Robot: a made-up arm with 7 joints. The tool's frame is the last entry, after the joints.
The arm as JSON. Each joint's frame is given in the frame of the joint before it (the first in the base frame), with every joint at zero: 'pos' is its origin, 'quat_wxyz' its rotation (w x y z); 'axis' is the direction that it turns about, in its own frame. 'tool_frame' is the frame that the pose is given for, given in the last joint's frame.
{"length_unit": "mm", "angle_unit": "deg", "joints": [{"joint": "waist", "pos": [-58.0, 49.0, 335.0], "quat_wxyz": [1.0, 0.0, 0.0, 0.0], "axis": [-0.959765, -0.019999, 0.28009]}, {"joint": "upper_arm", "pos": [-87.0, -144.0, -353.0], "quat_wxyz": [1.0, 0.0, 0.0, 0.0], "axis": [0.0, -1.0, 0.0]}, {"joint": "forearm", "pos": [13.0, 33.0, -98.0], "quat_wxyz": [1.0, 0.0, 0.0, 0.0], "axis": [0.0, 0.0, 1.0]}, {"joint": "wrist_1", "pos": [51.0, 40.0, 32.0], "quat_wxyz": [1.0, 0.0, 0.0, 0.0], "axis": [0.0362, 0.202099, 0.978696]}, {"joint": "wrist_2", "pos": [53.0, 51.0, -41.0], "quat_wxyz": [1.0, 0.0, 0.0, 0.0], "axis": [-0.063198, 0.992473, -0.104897]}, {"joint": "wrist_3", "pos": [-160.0, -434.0, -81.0], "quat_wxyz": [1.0, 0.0, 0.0, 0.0], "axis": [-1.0, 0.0, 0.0]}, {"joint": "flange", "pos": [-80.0, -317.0, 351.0], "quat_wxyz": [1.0, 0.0, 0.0, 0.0], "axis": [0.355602, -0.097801, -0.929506]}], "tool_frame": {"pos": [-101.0, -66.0, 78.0], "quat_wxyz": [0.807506, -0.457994, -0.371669, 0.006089]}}
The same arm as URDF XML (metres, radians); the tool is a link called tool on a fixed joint. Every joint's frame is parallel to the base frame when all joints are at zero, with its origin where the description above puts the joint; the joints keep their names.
<robot name="arm">
  <joint name="tool_joint" type="fixed">
    <parent link="link7"/>
    <child link="tool"/>
    <origin xyz="-0.101 -0.066 0.078" rpy="-1.1827 -0.6369 0.4508"/>
  </joint>
  <joint name="flange" type="continuous">
    <parent link="link6"/>
    <child link="link7"/>
    <origin xyz="-0.08 -0.317 0.351"/>
    <axis xyz="0.355602 -0.097801 -0.929506"/>
  </joint>
  <joint name="wrist_3" type="continuous">
    <parent link="link5"/>
    <child link="link6"/>
    <origin xyz="-0.16 -0.434 -0.081"/>
    <axis xyz="-1 0 0"/>
  </joint>
  <joint name="wrist_2" type="continuous">
    <parent link="link4"/>
    <child link="link5"/>
    <origin xyz="0.053 0.051 -0.041"/>
    <axis xyz="-0.063198 0.992473 -0.104897"/>
  </joint>
  <joint name="wrist_1" type="continuous">
    <parent link="link3"/>
    <child link="link4"/>
    <origin xyz="0.051 0.04 0.032"/>
    <axis xyz="0.0362 0.202099 0.978696"/>
  </joint>
  <joint name="forearm" type="continuous">
    <parent link="link2"/>
    <child link="link3"/>
    <origin xyz="0.013 0.033 -0.098"/>
    <axis xyz="0 0 1"/>
  </joint>
  <joint name="upper_arm" type="continuous">
    <parent link="link1"/>
    <child link="link2"/>
    <origin xyz="-0.087 -0.144 -0.353"/>
    <axis xyz="0 -1 0"/>
  </joint>
  <joint name="waist" type="continuous">
    <parent link="base_link"/>
    <child link="link1"/>
    <origin xyz="-0.058 0.049 0.335"/>
    <axis xyz="-0.959765 -0.019999 0.28009"/>
  </joint>
  <link name="base_link"/>
  <link name="link1"/>
  <link name="link2"/>
  <link name="link3"/>
  <link name="link4"/>
  <link name="link5"/>
  <link name="link6"/>
  <link name="link7"/>
  <link name="tool"/>
</robot>

